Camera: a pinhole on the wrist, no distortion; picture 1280 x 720 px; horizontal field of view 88.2 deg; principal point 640.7 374.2 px. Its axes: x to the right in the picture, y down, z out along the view. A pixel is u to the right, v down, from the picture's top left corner.
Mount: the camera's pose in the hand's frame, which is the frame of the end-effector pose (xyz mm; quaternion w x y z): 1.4 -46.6 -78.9 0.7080 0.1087 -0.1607 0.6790
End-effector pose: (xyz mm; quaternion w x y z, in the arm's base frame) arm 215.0 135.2 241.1 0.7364 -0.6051 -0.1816 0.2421
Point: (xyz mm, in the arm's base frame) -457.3 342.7 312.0
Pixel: outside the picture
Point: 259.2 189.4 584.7
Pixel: 120 160
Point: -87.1 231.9 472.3
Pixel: 673 645
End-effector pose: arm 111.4 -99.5 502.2 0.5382 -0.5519 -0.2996 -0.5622
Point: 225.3 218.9 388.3
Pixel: 1116 684
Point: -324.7 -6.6 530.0
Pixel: outside the picture
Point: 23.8 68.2 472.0
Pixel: 672 600
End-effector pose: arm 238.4 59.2 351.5 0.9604 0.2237 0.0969 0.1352
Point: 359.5 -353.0 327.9
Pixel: 232 327
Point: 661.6 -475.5 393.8
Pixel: 312 42
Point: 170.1 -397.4 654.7
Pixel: 648 605
